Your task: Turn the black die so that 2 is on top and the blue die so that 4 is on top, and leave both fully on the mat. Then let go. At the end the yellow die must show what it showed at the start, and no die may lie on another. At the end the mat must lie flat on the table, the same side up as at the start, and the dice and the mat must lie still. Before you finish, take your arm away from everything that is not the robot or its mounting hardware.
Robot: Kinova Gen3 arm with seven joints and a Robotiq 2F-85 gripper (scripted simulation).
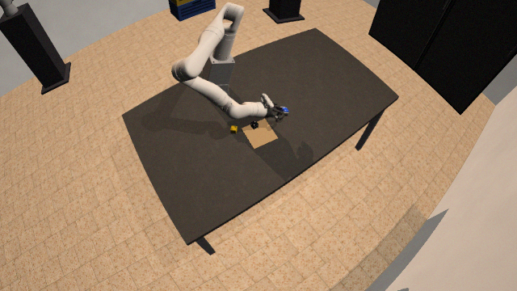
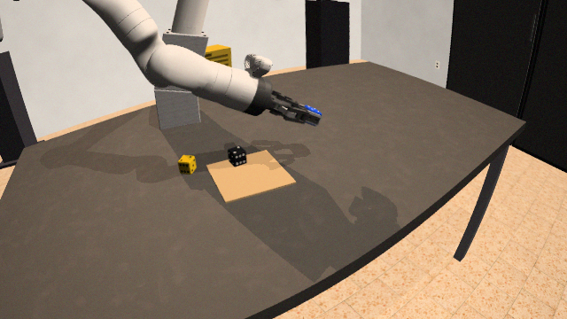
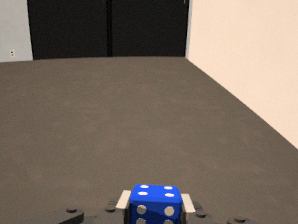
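The tan mat lies 14 cm to the right of my hand, 9 cm below it and 2 cm ahead of it. Round my hand: blue die: right at my hand; yellow die: 26 cm to the right, 8 cm below, 5 cm behind; black die: 15 cm to the right, 8 cm below, 3 cm behind.
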